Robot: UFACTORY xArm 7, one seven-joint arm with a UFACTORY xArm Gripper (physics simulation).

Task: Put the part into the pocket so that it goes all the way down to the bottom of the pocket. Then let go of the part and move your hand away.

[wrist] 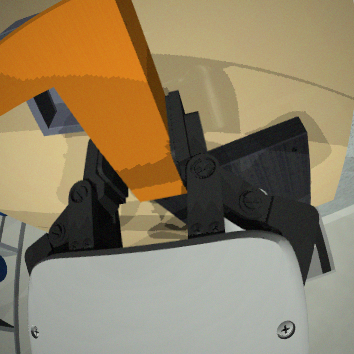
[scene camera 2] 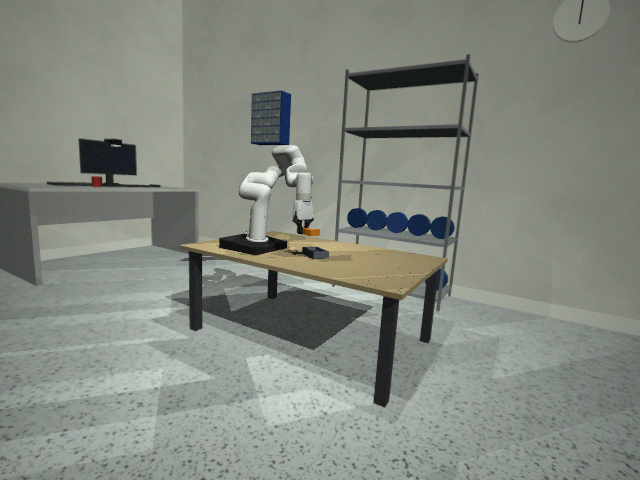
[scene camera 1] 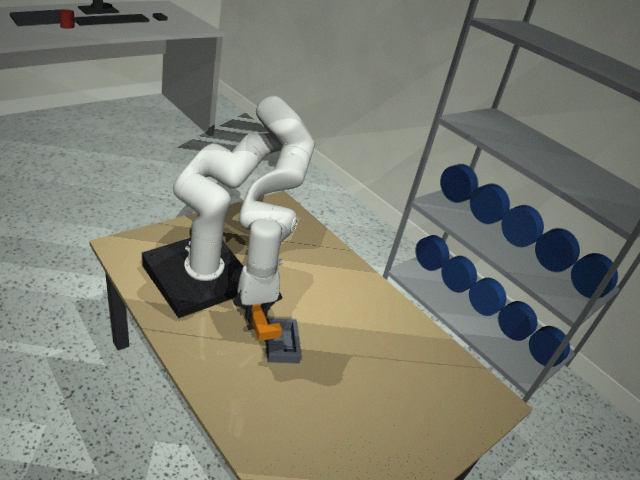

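Pixels of known places: gripper, fingertip midpoint: (wrist: 144,118) (scene camera 2: 303,233) (scene camera 1: 255,319); arm's base, origin of the base link: (scene camera 2: 257,239) (scene camera 1: 204,266).
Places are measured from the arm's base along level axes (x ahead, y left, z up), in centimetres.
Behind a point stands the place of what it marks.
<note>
An orange L-shaped part (scene camera 1: 266,331) {x 38.8, y -11.4, z 10.8 cm} (scene camera 2: 311,232) {x 38.5, y -12.8, z 9.7 cm} (wrist: 107,95) {x 35.7, y -10.4, z 10.9 cm} is held between the fingers of my gripper (scene camera 1: 257,316) {x 32.1, y -8.4, z 7.8 cm} (scene camera 2: 305,228) {x 32.1, y -8.4, z 7.8 cm} (wrist: 144,118) {x 32.1, y -8.4, z 7.8 cm}, which is shut on one arm of it. In scene camera 2 the part hangs above the table, higher than the pocket block. The dark grey-blue block with the pocket (scene camera 1: 283,356) {x 41.1, y -5.0, z -1.8 cm} (scene camera 2: 319,254) {x 40.6, y -5.6, z -2.4 cm} (wrist: 62,120) {x 32.7, y 4.9, z -2.1 cm} rests on the table. In scene camera 1 the part overlaps the block's upper left edge and hides some of the pocket. In the wrist view the part covers most of the block.
The wooden table (scene camera 1: 392,392) {x 68.6, y 11.3, z -4.7 cm} (scene camera 2: 382,263) {x 71.6, y 3.6, z -4.7 cm} carries the arm's black base plate (scene camera 1: 178,297) {x 5.9, y -14.3, z -0.9 cm} (scene camera 2: 242,243) {x -0.9, y -13.2, z -0.4 cm} (wrist: 280,160) {x 6.8, y -11.6, z -0.9 cm}. A grey shelf rack (scene camera 1: 430,149) (scene camera 2: 341,170) with blue discs stands beyond the table. A grey desk (scene camera 1: 191,77) (scene camera 2: 173,206) stands farther off.
</note>
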